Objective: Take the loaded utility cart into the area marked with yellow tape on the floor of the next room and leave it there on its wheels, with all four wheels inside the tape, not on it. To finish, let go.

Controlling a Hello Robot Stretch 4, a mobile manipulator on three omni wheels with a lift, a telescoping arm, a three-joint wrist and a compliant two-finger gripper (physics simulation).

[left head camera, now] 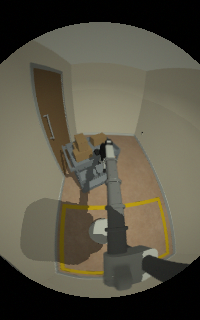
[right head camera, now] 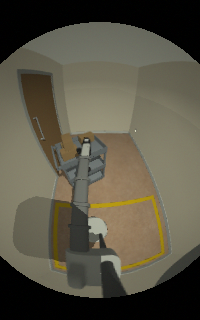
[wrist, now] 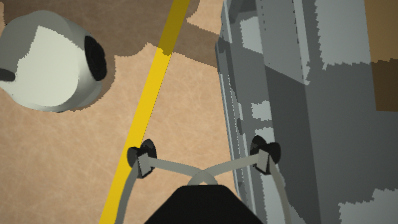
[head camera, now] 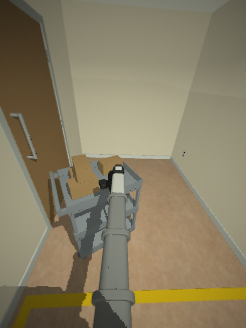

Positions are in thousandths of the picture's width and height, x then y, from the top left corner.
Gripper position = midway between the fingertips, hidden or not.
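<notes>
My gripper (wrist: 511,667), visible. Brown door (right head camera: 188,286), visible. Brown door (left head camera: 238,264), visible too.
</notes>
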